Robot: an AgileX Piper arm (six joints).
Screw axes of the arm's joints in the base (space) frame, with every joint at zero. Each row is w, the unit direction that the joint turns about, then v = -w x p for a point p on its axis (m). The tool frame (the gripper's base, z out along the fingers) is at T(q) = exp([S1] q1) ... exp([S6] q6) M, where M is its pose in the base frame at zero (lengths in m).
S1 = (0, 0, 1, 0.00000, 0.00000, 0.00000)
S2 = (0, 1, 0, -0.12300, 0.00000, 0.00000)
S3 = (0, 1, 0, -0.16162, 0.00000, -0.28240)
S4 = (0.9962, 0, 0.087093, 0.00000, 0.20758, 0.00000)
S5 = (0, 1, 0, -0.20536, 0.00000, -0.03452)
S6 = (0.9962, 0, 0.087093, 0.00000, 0.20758, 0.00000)
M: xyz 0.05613 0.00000 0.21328 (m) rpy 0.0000 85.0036 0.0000 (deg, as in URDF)
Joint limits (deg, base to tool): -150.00..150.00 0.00..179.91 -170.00..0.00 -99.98..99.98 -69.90..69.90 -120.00..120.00
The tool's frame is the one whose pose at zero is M.
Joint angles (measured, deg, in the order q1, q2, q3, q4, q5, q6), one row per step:
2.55, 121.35, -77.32, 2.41, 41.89, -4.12
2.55, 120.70, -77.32, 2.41, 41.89, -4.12
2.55, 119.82, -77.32, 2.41, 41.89, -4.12
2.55, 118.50, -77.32, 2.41, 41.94, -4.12
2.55, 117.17, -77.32, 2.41, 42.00, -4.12
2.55, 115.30, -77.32, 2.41, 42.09, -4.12
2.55, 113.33, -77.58, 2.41, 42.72, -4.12
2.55, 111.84, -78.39, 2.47, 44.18, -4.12
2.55, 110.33, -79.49, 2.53, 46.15, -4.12
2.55, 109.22, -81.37, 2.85, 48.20, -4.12
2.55, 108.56, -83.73, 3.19, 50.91, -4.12
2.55, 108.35, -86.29, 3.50, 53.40, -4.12
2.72, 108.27, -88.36, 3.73, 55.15, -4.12
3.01, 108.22, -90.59, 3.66, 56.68, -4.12
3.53, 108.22, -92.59, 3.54, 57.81, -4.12
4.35, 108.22, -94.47, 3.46, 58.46, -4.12
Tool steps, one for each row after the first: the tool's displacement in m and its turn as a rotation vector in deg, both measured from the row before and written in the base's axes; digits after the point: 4 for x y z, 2 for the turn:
0.0001, 0.0000, 0.0046, 0.03, -0.65, 0.00
0.0000, 0.0000, 0.0062, 0.04, -0.88, 0.00
-0.0002, 0.0000, 0.0093, 0.06, -1.27, 0.00
-0.0004, 0.0000, 0.0093, 0.06, -1.27, 0.00
-0.0010, 0.0000, 0.0131, 0.08, -1.78, 0.00
-0.0014, 0.0000, 0.0146, 0.09, -1.60, 0.02
-0.0009, 0.0001, 0.0133, 0.12, -0.84, 0.02
-0.0013, 0.0001, 0.0146, 0.12, -0.64, 0.05
0.0009, 0.0005, 0.0154, 0.37, -0.93, -0.04
0.0012, 0.0006, 0.0144, 0.38, -0.30, 0.01
0.0023, 0.0006, 0.0125, 0.35, -0.27, 0.04
0.0020, 0.0017, 0.0097, 0.27, -0.39, 0.21
0.0023, 0.0022, 0.0104, -0.01, -0.75, 0.40
0.0020, 0.0037, 0.0092, -0.05, -0.88, 0.61
0.0020, 0.0059, 0.0090, 0.01, -1.23, 0.87

